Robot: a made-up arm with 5 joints. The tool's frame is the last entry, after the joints. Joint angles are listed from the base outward. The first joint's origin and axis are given. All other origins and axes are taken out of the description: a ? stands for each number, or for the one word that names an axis. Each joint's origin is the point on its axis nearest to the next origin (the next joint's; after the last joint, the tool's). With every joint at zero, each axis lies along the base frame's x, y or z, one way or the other. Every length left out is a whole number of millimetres.
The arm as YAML. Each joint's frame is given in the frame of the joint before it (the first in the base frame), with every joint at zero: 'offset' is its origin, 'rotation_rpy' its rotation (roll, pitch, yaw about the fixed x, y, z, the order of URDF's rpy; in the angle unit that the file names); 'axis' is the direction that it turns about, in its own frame. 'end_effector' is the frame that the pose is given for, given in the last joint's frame.
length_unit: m
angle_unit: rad
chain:
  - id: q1
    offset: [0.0, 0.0, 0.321]
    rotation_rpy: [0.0, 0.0, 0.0]
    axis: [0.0, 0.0, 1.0]
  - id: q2
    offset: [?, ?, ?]
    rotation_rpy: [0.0, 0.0, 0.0]
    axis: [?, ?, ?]
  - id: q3
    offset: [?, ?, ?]
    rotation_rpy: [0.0, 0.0, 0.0]
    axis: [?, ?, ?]
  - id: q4
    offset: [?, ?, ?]
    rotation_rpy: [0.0, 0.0, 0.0]
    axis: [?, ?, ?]
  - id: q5
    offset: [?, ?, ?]
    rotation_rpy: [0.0, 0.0, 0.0]
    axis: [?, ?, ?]
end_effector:
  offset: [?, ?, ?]
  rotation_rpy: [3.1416, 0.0, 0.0]
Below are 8 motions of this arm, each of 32 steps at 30 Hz.
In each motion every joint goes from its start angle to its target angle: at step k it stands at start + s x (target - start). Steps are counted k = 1, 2, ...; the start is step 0. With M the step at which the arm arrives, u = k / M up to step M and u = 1 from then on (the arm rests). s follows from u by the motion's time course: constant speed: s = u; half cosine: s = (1 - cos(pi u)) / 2; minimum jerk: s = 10 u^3 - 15 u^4 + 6 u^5.
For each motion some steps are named. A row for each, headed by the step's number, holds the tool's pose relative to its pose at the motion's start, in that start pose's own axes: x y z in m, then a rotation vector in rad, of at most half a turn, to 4 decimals.
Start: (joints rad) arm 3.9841 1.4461 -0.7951 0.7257 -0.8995
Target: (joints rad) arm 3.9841 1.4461 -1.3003 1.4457 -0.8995
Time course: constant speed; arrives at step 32
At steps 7, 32:
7: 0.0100 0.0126 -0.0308 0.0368 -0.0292 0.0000
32: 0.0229 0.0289 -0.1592 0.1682 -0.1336 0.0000

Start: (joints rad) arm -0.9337 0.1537 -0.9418 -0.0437 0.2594
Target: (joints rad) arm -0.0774 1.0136 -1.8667 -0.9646 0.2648
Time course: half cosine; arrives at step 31
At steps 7, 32:
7: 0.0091 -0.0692 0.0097 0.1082 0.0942 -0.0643
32: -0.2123 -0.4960 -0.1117 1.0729 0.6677 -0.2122

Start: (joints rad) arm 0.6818 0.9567 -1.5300 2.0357 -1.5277
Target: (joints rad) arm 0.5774 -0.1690 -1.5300 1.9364 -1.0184
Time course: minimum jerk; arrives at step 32
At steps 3, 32:
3: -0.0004 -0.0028 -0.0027 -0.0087 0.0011 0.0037
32: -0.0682 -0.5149 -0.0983 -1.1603 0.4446 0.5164

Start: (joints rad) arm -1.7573 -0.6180 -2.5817 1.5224 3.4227
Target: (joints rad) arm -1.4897 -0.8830 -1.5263 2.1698 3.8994
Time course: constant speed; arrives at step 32
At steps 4, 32:
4: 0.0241 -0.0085 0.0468 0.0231 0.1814 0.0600
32: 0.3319 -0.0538 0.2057 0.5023 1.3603 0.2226

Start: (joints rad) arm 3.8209 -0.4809 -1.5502 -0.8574 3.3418
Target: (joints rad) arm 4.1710 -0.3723 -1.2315 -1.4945 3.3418
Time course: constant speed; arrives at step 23
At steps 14, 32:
14: 0.0734 0.0275 -0.0767 -0.0646 -0.1167 0.2094
32: 0.1074 0.0542 -0.1380 -0.0920 -0.1932 0.3469

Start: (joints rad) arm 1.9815 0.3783 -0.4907 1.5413 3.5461
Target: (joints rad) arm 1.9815 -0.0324 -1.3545 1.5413 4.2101
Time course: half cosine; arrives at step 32
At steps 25, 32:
25: 0.2472 -0.1058 -0.3951 -0.7365 -0.8765 0.5240
32: 0.3082 -0.1320 -0.4176 -0.8702 -0.9597 0.5704

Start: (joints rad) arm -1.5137 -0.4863 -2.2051 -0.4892 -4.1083
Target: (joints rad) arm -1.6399 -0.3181 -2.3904 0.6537 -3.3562
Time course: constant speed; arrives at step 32
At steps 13, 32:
13: 0.0501 0.0747 0.0394 -0.3266 0.3219 0.2494
32: 0.1427 0.1806 0.0292 -0.5789 0.9847 0.5549

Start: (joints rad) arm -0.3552 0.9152 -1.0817 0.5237 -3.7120
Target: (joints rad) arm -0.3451 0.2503 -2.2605 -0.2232 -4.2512
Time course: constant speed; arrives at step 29
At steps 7, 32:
7: -0.1050 -0.0654 -0.2593 0.3715 -0.5035 -0.1284
32: 0.2969 0.1960 -1.0045 1.9322 -1.7467 -0.2039

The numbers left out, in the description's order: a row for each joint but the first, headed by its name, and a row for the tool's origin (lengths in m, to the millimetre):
q2: xyz 0.0 0.0 0.0, axis 0.0 1.0 0.0
q3: xyz 0.051 0.0 0.271, axis 0.0 1.0 0.0
q4: xyz 0.085 0.0 -0.376, axis 0.0 1.0 0.0
q5: xyz 0.111 0.0 -0.142, axis 0.0 0.0 -1.0
tool: xyz 0.0 0.0 0.0

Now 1 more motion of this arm.
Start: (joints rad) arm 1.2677 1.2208 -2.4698 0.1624 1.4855
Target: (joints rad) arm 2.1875 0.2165 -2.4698 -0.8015 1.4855
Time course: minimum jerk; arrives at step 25
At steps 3, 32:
3: -0.0099 -0.0131 -0.0078 0.0291 -0.0093 -0.0060
32: -0.1731 -0.2901 -0.9157 1.8816 -0.7862 0.5154

